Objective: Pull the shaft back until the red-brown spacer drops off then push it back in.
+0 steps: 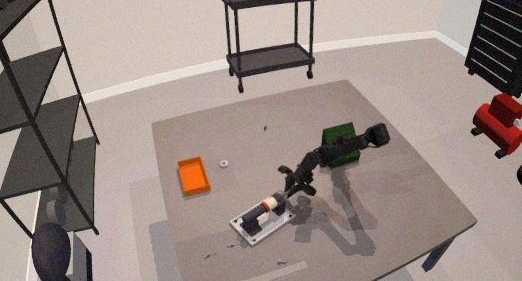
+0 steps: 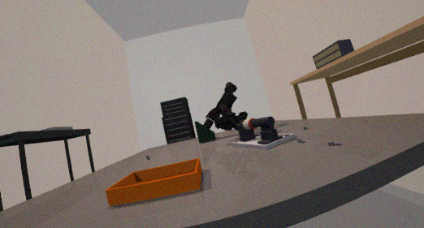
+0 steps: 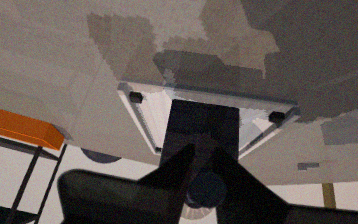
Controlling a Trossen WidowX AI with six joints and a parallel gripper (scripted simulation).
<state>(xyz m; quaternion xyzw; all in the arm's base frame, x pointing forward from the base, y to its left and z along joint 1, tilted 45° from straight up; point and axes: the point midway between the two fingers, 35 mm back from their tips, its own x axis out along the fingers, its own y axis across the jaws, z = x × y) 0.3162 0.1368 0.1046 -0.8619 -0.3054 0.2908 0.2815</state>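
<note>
Now: the dark shaft 6 cm ahead of my gripper tip, 2 cm to the left of it and 2 cm above it. The rest, counted from my gripper tip: cream spacer 8 cm ahead, 3 cm to the left, 2 cm above; then red-brown spacer 10 cm ahead, 4 cm to the left, 2 cm above; then orange tray 35 cm ahead, 29 cm to the right, 5 cm below.
</note>
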